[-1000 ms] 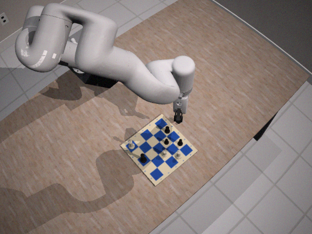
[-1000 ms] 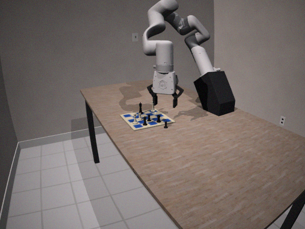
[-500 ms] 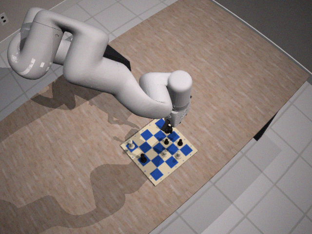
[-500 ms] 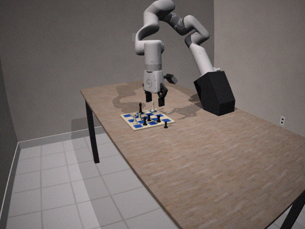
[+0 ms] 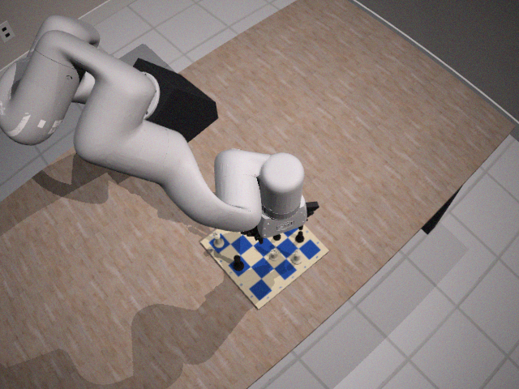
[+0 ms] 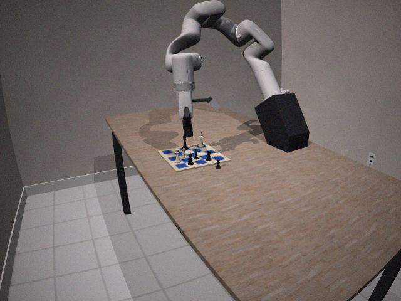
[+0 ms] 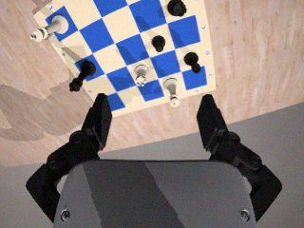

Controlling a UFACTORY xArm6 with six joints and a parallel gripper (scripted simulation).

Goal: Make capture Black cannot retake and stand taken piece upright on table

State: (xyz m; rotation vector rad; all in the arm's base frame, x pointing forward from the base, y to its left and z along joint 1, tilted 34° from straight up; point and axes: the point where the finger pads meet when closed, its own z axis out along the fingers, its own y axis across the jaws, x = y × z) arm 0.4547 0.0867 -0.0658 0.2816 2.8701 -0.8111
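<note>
Right now my hand is 110 mm above the blue-and-cream chessboard, 30 mm to the left of it and 20 mm past it. The rest, counted from my hand: tall white piece 110 mm to the right, 90 mm behind, 80 mm below; then tall black piece 100 mm to the right, 80 mm below, 10 mm behind.
</note>
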